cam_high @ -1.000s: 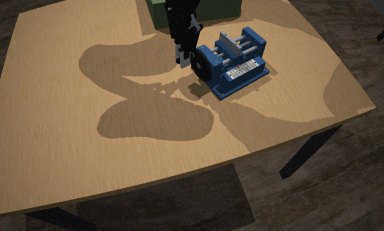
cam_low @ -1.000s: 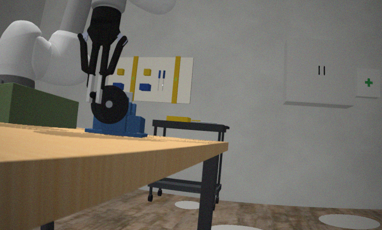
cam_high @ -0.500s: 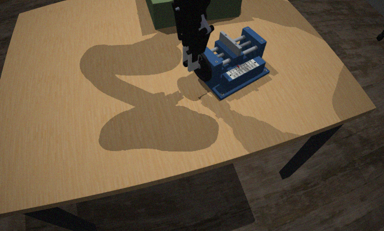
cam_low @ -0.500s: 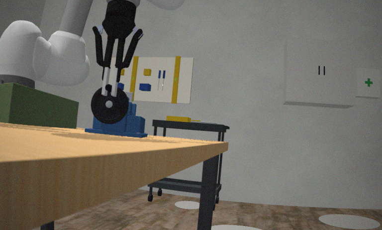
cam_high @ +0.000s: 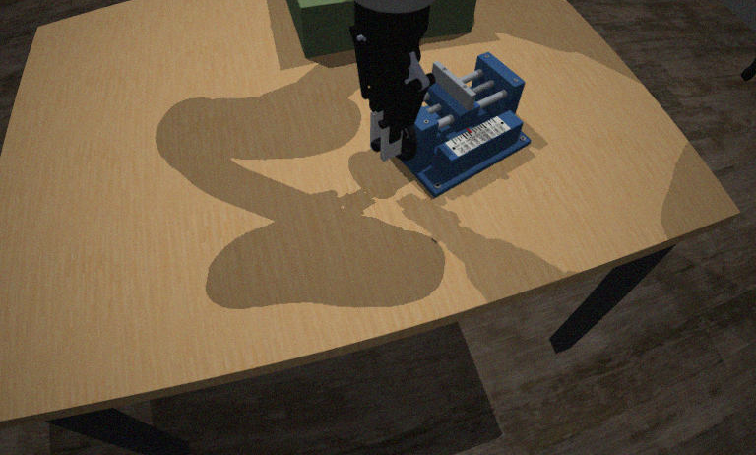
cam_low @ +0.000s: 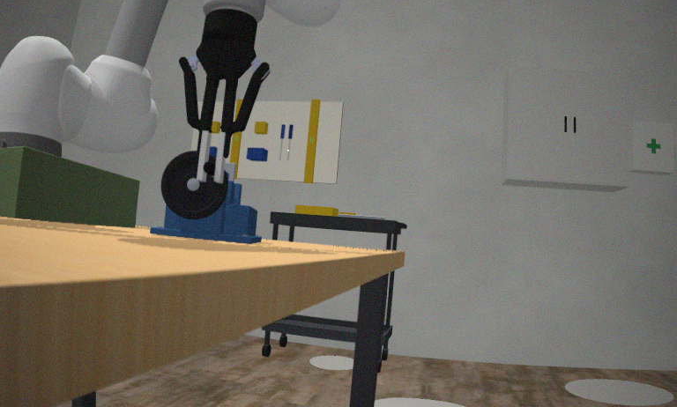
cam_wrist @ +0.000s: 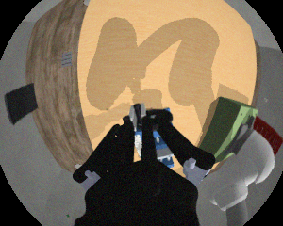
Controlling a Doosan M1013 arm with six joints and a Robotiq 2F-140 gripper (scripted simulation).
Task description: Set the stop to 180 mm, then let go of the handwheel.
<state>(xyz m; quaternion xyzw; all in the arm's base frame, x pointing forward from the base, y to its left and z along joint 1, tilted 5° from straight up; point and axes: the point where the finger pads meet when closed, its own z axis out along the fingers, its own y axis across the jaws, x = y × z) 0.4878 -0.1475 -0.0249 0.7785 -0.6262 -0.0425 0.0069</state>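
Right now my hand is 20 mm to the right of the handwheel, 20 mm above it and 10 mm past it. From my hand the other things lie so: stop plate: 130 mm to the left, 50 mm behind, 20 mm below.
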